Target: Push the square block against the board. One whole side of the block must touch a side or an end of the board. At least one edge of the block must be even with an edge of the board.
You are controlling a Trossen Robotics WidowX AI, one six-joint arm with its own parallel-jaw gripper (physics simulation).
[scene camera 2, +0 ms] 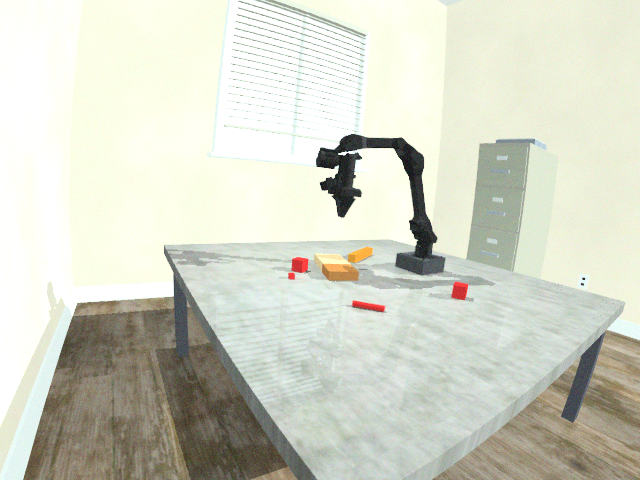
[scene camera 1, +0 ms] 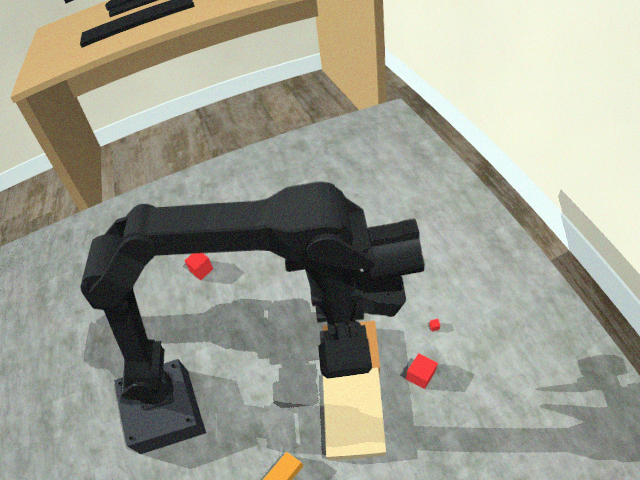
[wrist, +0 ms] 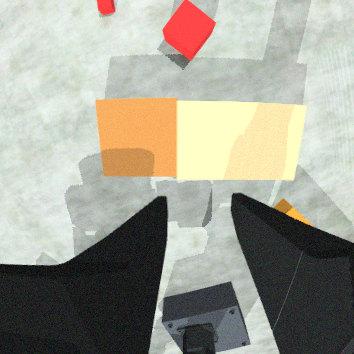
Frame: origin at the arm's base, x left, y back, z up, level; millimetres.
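Seen in the pictures: gripper, fingertip midpoint: (scene camera 2: pixel 340 217) (scene camera 1: pixel 345 336) (wrist: pixel 198 202); arm's base at its link origin: (scene camera 2: pixel 423 256) (scene camera 1: pixel 155 390) (wrist: pixel 197 334).
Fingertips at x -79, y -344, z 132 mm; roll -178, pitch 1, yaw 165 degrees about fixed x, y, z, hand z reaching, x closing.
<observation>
Offsets run from my fingertips to a thing's top centre.
The orange square block {dx +59, dy -23, dz -158 mm} (scene camera 1: pixel 374 345) (scene camera 2: pixel 340 272) (wrist: pixel 135 130) lies flat on the table at one end of the pale yellow board {dx -63, dy +18, dz -158 mm} (scene camera 1: pixel 354 413) (scene camera 2: pixel 328 259) (wrist: pixel 220 140). In the wrist view its whole side touches the board's end, with no gap showing. Their long edges nearly line up there, with a very small step at the seam on both sides. My gripper (scene camera 1: pixel 345 356) (scene camera 2: pixel 342 212) (wrist: pixel 198 202) is partly open and empty, high above the table. In scene camera 1 it covers part of the block, and its fingertips are hidden.
A red cube {dx -36, dy -122, dz -148 mm} (scene camera 1: pixel 421 369) (scene camera 2: pixel 299 265) (wrist: pixel 189 29) and a tiny red cube {dx +46, dy -190, dz -172 mm} (scene camera 1: pixel 434 324) (scene camera 2: pixel 291 275) (wrist: pixel 106 6) lie beyond the board. Another red cube {dx +366, dy +212, dz -148 mm} (scene camera 1: pixel 199 265) (scene camera 2: pixel 460 290), a red rod {dx +336, dy -115, dz -174 mm} (scene camera 2: pixel 368 305) and an orange bar {dx -168, dy +230, dz -157 mm} (scene camera 1: pixel 284 466) (scene camera 2: pixel 360 254) (wrist: pixel 295 214) also lie on the table.
</observation>
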